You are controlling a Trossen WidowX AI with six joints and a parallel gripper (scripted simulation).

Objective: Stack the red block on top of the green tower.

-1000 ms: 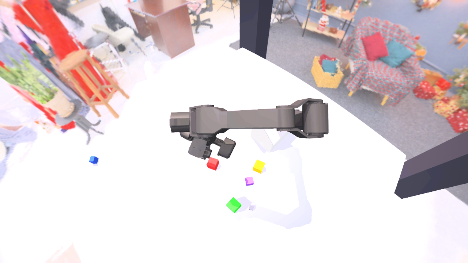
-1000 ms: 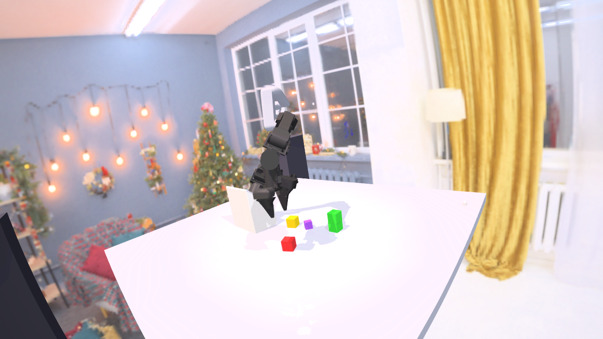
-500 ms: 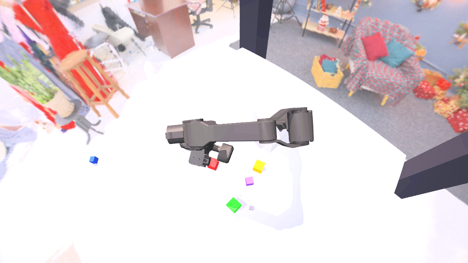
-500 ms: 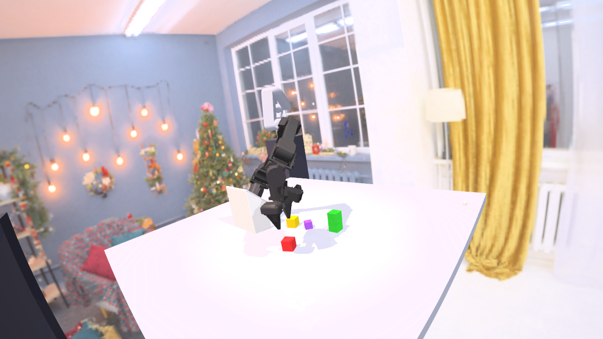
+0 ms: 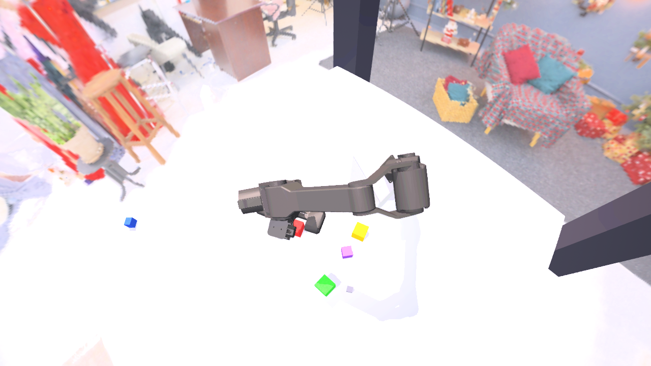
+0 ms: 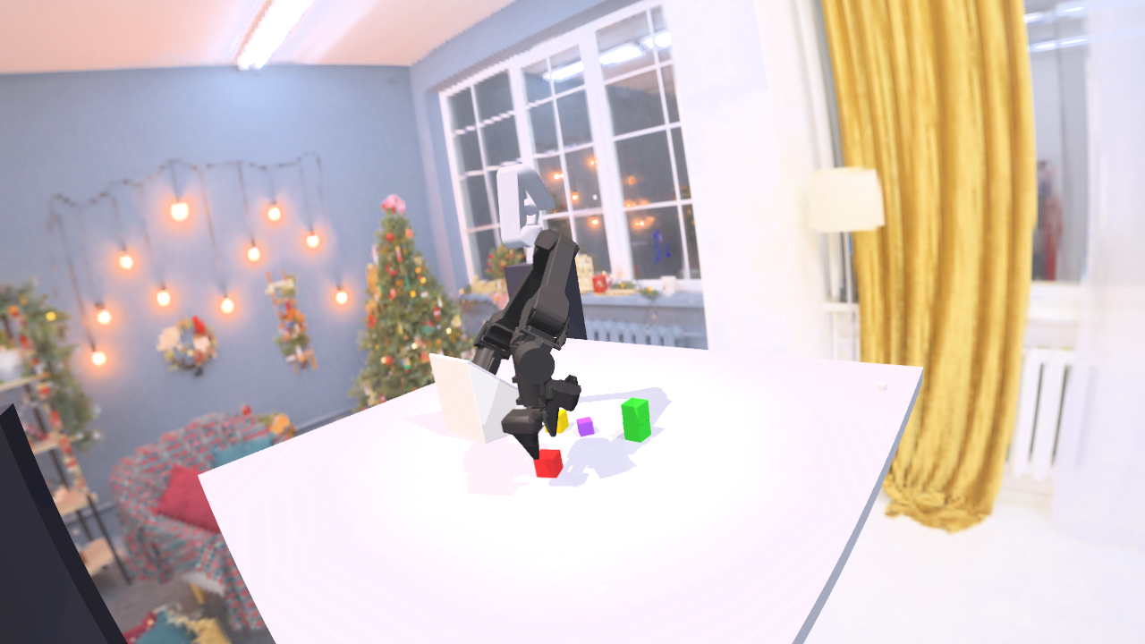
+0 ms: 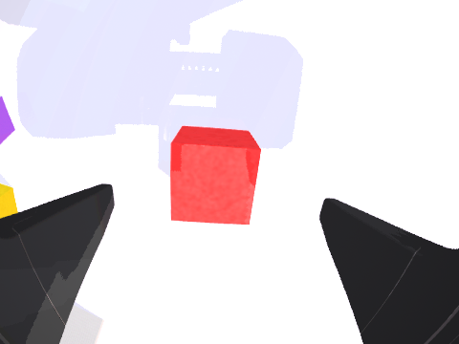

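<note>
Right now my gripper tip is 40 mm above the red block. Also, from my gripper tip: purple block: 50 mm behind, 170 mm to the left, 40 mm below; then blue block: 450 mm ahead, 470 mm to the right, 40 mm below; then yellow block: 130 mm behind, 160 mm to the left, 40 mm below.
</note>
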